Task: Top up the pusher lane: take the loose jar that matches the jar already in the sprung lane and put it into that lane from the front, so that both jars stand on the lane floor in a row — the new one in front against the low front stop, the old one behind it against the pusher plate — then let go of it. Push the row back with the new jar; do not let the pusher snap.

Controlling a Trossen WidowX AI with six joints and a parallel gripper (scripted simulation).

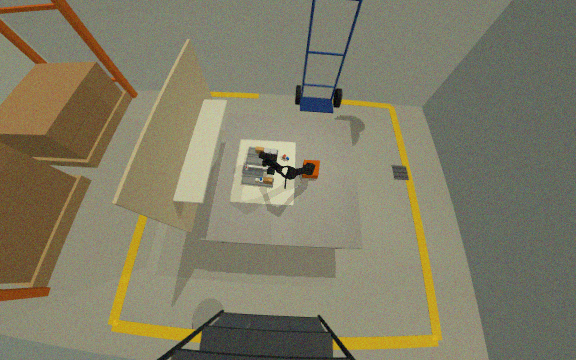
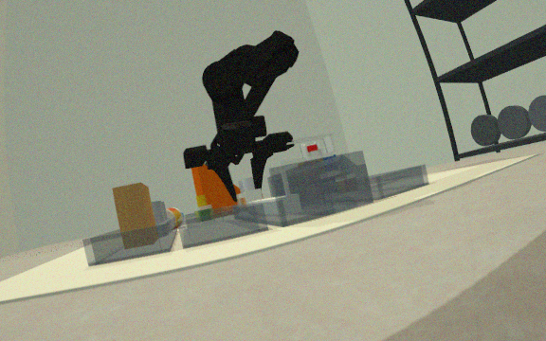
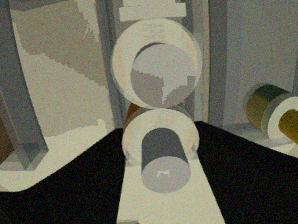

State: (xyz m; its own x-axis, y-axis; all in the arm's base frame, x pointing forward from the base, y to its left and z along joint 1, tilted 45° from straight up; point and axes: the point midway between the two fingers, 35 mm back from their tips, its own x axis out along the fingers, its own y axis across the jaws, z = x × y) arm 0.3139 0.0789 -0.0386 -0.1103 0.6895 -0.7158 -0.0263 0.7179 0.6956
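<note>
Now: the grey housing 140 mm ahead of my gripper tip, 30 mm to the left of it and 10 mm below it.
</note>
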